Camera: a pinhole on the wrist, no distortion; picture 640 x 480 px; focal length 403.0 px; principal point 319.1 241.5 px. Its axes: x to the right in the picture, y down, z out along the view. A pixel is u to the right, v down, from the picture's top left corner.
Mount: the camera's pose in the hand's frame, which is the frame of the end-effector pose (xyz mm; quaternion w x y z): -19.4 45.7 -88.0 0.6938 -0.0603 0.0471 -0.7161
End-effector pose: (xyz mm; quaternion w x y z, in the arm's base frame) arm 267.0 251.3 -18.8 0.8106 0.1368 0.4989 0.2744
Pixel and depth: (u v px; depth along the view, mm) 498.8 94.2 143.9
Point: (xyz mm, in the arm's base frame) 309.5 213.0 41.4
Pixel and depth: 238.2 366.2 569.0
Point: 696.2 549.1 89.8
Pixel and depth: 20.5 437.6 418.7
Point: 501.8 703.3 104.7
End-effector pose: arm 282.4 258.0 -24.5 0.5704 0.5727 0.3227 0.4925
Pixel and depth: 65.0 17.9 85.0
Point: 248.8 195.0 64.9
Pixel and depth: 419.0 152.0 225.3
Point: 405.9 176.7 -16.8
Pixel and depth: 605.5 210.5 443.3
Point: 671.3 177.8 -227.7
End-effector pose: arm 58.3 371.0 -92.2 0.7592 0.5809 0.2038 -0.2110
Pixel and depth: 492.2 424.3 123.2
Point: 99.9 339.3 -120.7
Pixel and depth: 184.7 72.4 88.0
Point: 67.4 389.0 -6.3
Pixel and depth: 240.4 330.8 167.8
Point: 143.7 317.0 -35.5
